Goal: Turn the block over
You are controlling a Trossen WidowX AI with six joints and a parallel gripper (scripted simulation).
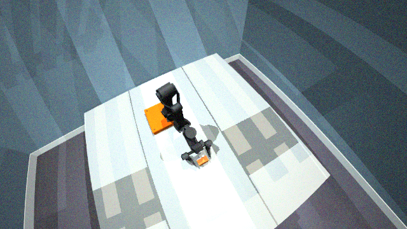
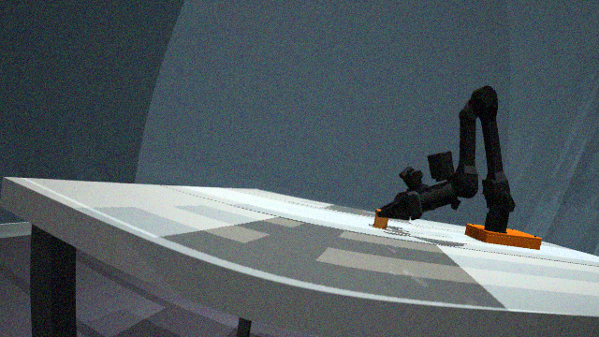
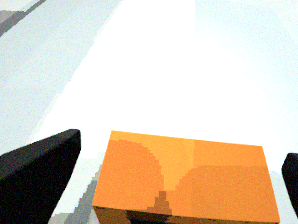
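My gripper tip is 20 mm past the orange block and 10 mm above it.
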